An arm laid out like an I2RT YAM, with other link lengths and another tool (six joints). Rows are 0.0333 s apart.
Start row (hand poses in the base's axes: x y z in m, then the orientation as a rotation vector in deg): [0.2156, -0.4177, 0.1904, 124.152, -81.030, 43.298]
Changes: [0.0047, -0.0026, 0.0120, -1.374, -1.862, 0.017]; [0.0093, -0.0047, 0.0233, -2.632, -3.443, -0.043]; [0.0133, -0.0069, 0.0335, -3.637, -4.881, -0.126]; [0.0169, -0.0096, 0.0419, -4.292, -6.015, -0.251]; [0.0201, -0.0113, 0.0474, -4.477, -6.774, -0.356]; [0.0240, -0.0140, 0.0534, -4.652, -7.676, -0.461]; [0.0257, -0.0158, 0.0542, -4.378, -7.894, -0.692]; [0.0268, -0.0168, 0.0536, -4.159, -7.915, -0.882]
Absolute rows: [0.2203, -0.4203, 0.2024, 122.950, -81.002, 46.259]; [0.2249, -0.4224, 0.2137, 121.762, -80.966, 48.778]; [0.2289, -0.4246, 0.2239, 120.737, -81.038, 50.972]; [0.2325, -0.4273, 0.2323, 119.967, -81.236, 52.603]; [0.2357, -0.4290, 0.2378, 119.621, -81.561, 53.557]; [0.2396, -0.4317, 0.2438, 119.255, -81.955, 54.677]; [0.2413, -0.4335, 0.2446, 119.233, -82.473, 54.713]; [0.2424, -0.4345, 0.2440, 119.234, -82.821, 54.558]
